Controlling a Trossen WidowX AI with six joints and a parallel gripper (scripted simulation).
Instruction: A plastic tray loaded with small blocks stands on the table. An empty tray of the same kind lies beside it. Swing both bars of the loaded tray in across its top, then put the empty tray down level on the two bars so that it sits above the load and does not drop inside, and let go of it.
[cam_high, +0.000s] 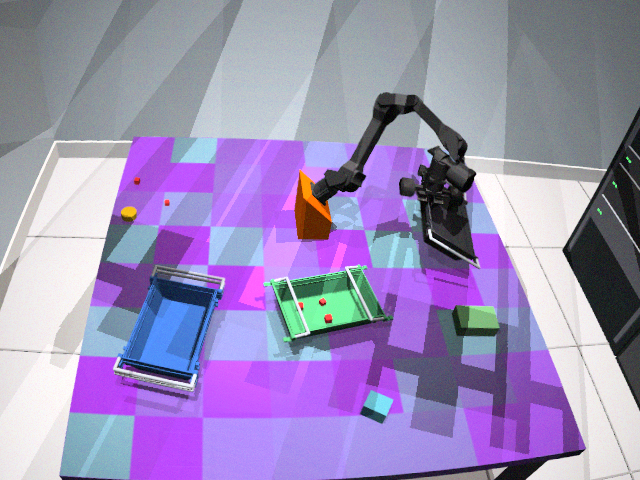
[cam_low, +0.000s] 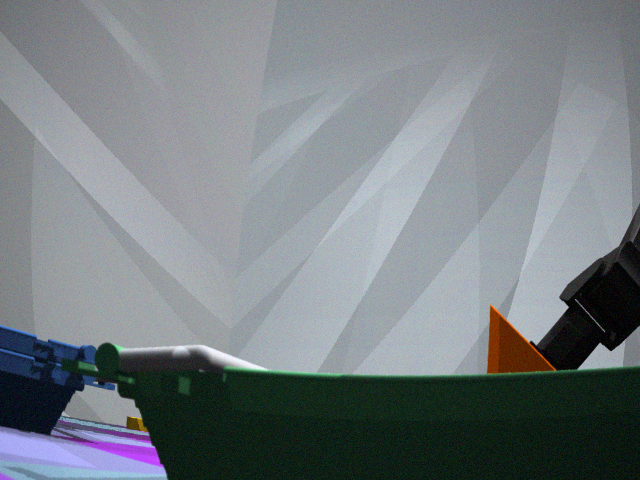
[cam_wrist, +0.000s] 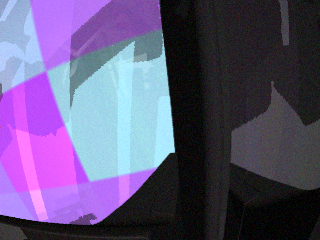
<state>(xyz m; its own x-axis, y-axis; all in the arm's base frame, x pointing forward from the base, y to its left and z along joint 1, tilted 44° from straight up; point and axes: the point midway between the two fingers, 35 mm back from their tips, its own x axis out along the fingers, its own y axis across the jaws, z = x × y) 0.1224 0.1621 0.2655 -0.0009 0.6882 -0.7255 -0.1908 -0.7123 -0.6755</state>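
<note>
Right now my gripper tip is 8 cm to the right of the black tray and 2 cm short of it. Also, from my gripper tip: yellow disc (89 cm to the right, 14 cm below, 14 cm behind); then green block (31 cm ahead, 13 cm below, 12 cm to the left); then blue-green block (56 cm ahead, 23 cm to the right, 13 cm below).
</note>
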